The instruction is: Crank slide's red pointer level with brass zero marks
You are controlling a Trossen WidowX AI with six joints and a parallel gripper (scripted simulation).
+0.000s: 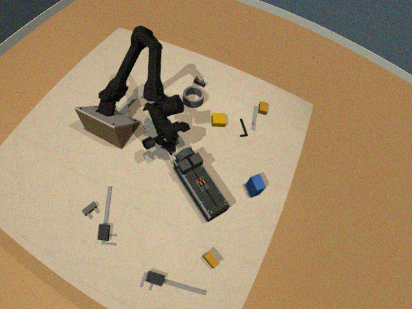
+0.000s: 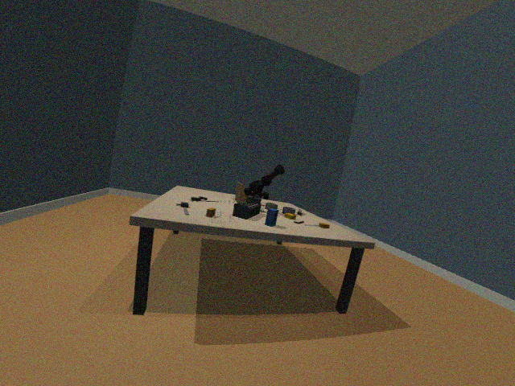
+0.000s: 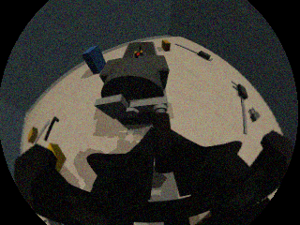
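Right now my gripper tip is 14 cm short of the red pointer, 7 cm to the left of it and 2 cm below it. The rest, counted from my gripper tip: yellow block: 27 cm to the left, 10 cm ahead, 5 cm below; blue cube: 35 cm ahead, 2 cm below, 1 cm to the left; crank handle: 3 cm above, 1 cm to the left, 1 cm behind.
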